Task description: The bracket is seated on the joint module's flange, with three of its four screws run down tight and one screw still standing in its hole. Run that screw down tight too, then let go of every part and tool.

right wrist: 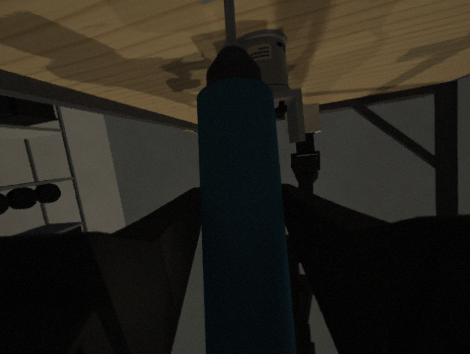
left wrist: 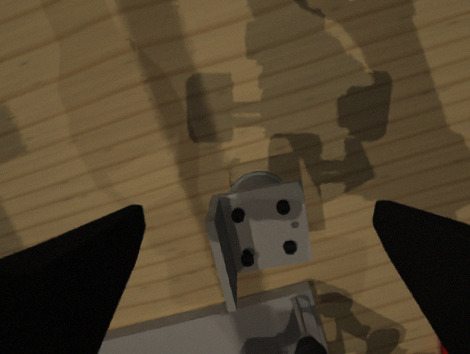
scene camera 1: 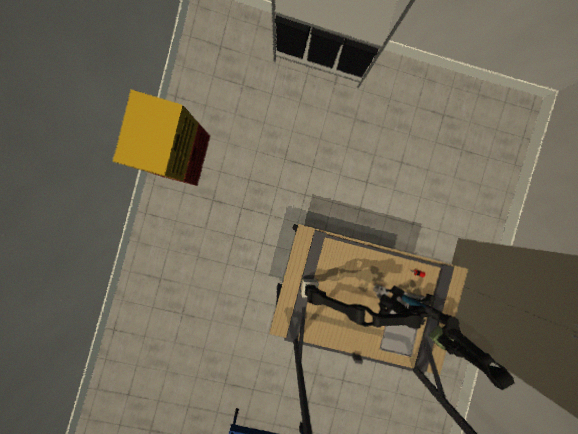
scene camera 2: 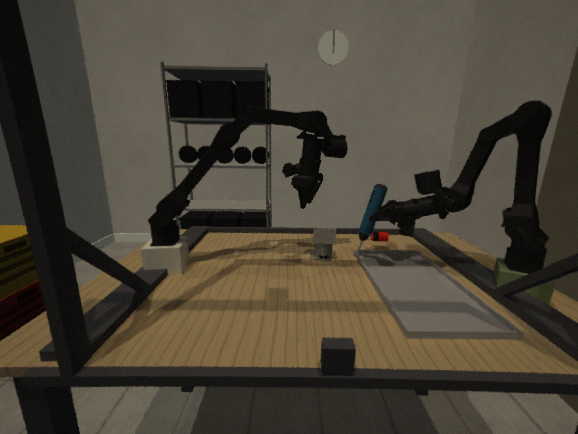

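The grey bracket sits on the joint module, which stands on the table. Four dark screw heads show in the left wrist view; the lower-left screw looks taller than the others. My left gripper is open and empty, above the bracket. My right gripper is shut on the blue screwdriver. The driver leans, shaft down, its tip near the tray's far left corner in scene camera 2, right of the module and apart from it.
A grey tray lies right of the module in scene camera 2. A red and black tool lies behind the driver. A dark block is at the table's front edge. Dark frame posts rise at the side.
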